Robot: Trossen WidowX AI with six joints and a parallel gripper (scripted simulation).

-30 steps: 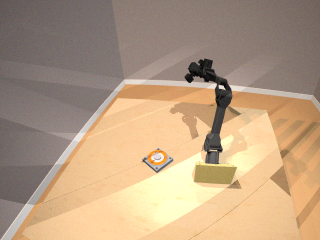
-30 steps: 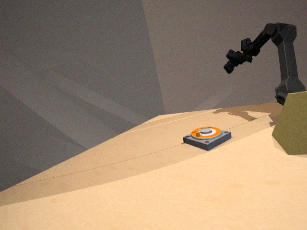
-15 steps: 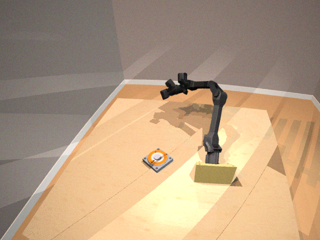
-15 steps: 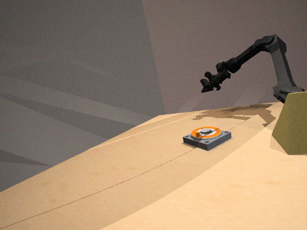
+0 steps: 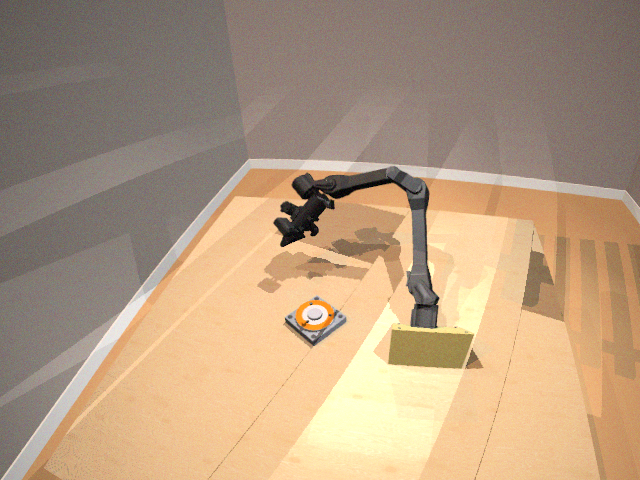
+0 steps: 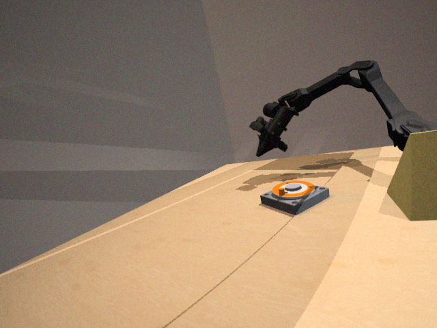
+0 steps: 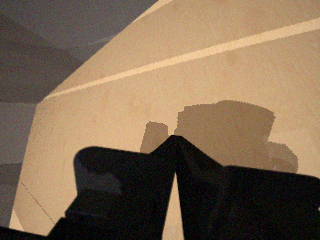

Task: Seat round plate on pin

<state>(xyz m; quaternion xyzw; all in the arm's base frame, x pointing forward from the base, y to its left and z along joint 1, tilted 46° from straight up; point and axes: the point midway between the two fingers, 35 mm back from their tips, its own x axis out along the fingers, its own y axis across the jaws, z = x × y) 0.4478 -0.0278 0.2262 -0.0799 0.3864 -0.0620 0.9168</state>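
Right now my gripper tip is 21 cm to the right of the round plate, 18 cm past it and 6 cm above it. Also, from my gripper tip: base: 19 cm to the left, 18 cm behind, 7 cm below.
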